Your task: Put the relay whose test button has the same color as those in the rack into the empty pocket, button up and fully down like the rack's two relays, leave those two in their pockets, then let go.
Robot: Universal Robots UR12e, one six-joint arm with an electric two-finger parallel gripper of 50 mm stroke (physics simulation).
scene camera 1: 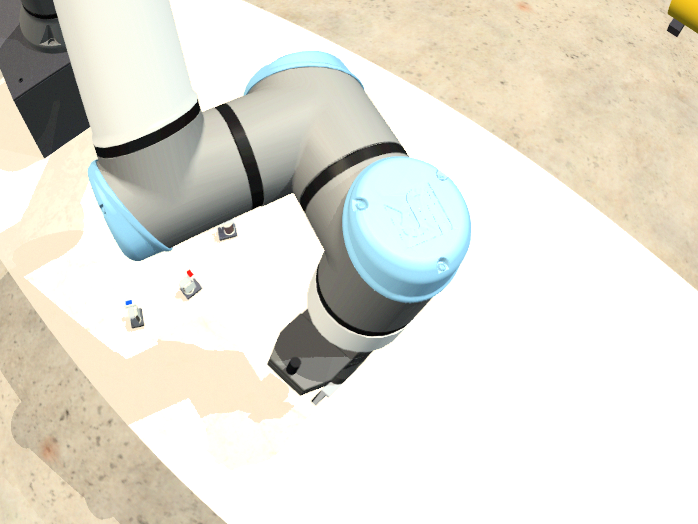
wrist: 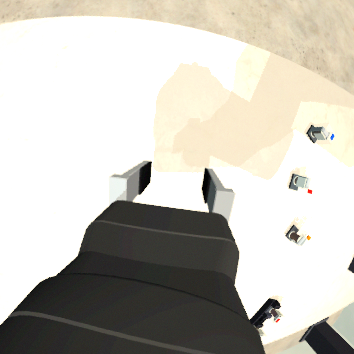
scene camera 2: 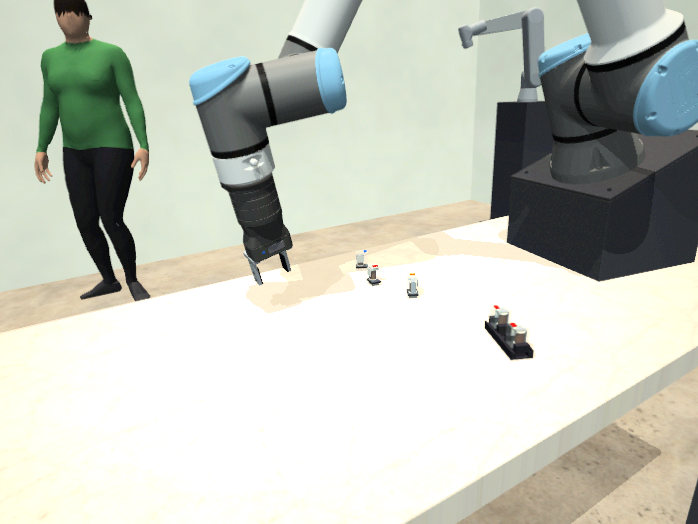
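Seen in the pictures: gripper, fingertip midpoint: point(wrist: 176, 174) point(scene camera 2: 273, 275); arm's base, origin of the base link: point(scene camera 2: 596, 163).
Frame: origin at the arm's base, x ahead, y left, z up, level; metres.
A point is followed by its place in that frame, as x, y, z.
Note:
My gripper point(scene camera 2: 271, 276) {0.737, -0.073, -0.146} point(wrist: 176, 174) {0.737, -0.073, -0.146} is open and empty, above the table and well apart from the relays. The loose relay with the red button point(scene camera 1: 190, 286) {0.529, -0.094, -0.182} point(scene camera 2: 373, 275) {0.526, -0.079, -0.189} point(wrist: 300, 182) {0.529, -0.093, -0.185} stands upright on the table. The black rack point(scene camera 2: 501, 340) {0.475, 0.240, -0.201} point(wrist: 261, 316) {0.446, 0.236, -0.209} holds two relays with red buttons, a far one point(scene camera 2: 500, 317) {0.451, 0.209, -0.180} and a near one point(scene camera 2: 519, 335) {0.470, 0.270, -0.179}. Its pockets are too small to make out clearly. The arm hides the rack in scene camera 1; my gripper body partly covers it in the wrist view.
A relay with a blue button point(scene camera 1: 134, 314) {0.512, -0.184, -0.172} point(scene camera 2: 361, 260) {0.504, -0.175, -0.189} point(wrist: 318, 133) {0.513, -0.179, -0.183} and one with an orange button point(scene camera 1: 227, 230) {0.493, -0.001, -0.186} point(scene camera 2: 412, 285) {0.491, 0.013, -0.186} point(wrist: 296, 235) {0.493, -0.001, -0.186} stand on either side of the loose red-button relay. The dark robot base point(scene camera 2: 592, 225) {0.113, 0.097, -0.103} stands on the table. A person in green point(scene camera 2: 90, 95) stands behind it.

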